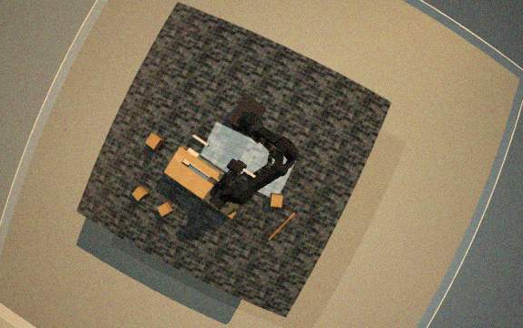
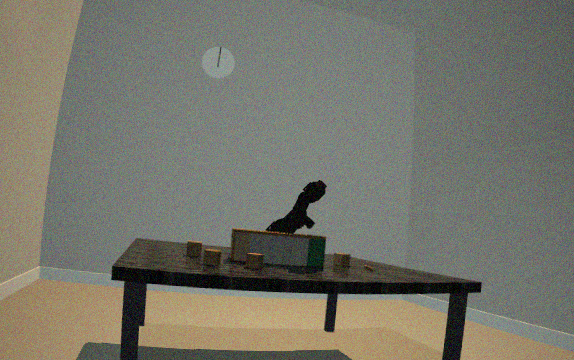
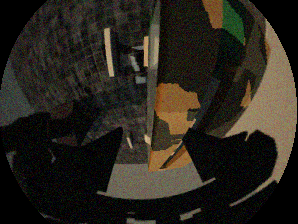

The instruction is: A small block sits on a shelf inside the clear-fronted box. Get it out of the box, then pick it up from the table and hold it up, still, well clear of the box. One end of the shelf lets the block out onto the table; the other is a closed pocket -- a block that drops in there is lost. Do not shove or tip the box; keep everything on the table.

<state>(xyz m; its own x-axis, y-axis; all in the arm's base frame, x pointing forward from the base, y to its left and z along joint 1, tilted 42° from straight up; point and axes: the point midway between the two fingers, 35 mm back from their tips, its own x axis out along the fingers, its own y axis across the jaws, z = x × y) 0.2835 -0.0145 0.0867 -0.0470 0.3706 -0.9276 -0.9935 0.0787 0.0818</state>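
The box is 3 cm ahead of my gripper tip, 5 cm to the right of it and 4 cm below it. Round my gripper tip: thin stick: 10 cm ahead, 37 cm to the left, 10 cm below.
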